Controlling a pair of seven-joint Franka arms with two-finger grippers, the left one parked.
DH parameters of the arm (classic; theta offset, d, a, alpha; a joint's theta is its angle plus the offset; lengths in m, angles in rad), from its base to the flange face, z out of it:
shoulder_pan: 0 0.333 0 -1.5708
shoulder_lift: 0 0 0 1.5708
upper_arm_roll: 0 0.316 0.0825 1.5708
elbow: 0 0 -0.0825 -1.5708
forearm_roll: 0 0.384 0 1.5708
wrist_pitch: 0 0 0.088 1.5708
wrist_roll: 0 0.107 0 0
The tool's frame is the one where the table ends.
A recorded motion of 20 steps. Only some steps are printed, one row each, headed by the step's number.
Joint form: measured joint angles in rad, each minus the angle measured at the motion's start. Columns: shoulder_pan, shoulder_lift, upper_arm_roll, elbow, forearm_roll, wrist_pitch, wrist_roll.
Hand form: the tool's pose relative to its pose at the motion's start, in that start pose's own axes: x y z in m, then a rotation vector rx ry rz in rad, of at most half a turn. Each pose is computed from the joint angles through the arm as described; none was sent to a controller.
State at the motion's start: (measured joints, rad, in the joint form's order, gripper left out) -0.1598 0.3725 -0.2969 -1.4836 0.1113 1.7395 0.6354
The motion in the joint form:
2: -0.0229 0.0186 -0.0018 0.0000 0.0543 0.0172 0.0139
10: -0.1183 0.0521 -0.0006 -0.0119 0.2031 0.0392 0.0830
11: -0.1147 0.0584 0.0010 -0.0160 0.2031 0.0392 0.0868
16: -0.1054 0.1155 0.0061 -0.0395 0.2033 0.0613 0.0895
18: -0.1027 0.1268 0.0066 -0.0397 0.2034 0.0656 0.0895
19: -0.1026 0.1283 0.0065 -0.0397 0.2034 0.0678 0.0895
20: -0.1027 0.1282 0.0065 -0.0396 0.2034 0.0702 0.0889
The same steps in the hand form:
2: 0.0113 0.0049 0.0098 0.0399 -0.0295 0.0490
10: 0.0480 0.0401 0.0332 0.1454 -0.1309 0.2474
11: 0.0465 0.0371 0.0393 0.1372 -0.1385 0.2477
16: 0.0470 0.0268 0.0857 0.0878 -0.1730 0.2501
18: 0.0471 0.0242 0.0928 0.0806 -0.1762 0.2487
19: 0.0475 0.0240 0.0936 0.0806 -0.1752 0.2491
20: 0.0478 0.0239 0.0933 0.0822 -0.1731 0.2487

